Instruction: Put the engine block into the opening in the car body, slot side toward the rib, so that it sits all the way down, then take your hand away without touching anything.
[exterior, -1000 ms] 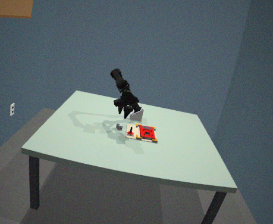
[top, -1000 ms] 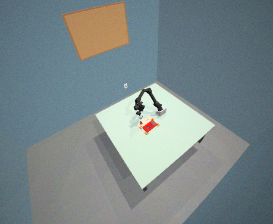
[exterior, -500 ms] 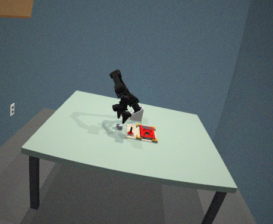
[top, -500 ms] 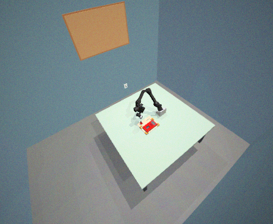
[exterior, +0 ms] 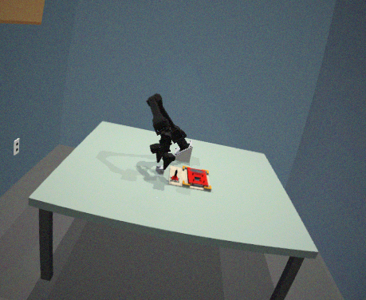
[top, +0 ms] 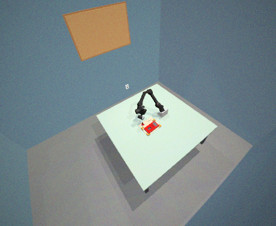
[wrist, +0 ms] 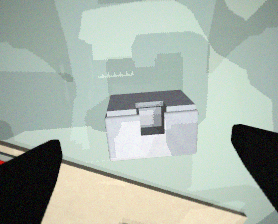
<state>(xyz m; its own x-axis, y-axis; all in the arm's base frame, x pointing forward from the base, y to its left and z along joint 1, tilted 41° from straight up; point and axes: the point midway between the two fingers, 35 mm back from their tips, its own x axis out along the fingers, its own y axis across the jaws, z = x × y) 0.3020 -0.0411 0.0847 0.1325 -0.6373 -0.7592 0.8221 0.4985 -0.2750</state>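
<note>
Now: gripper tip 2 cm above the grey engine block. The rest, counted from my gripper tip: grey holder: 10 cm to the left, 5 cm ahead, 1 cm below; pale base plate: 18 cm to the left, 3 cm below, 2 cm behind.
</note>
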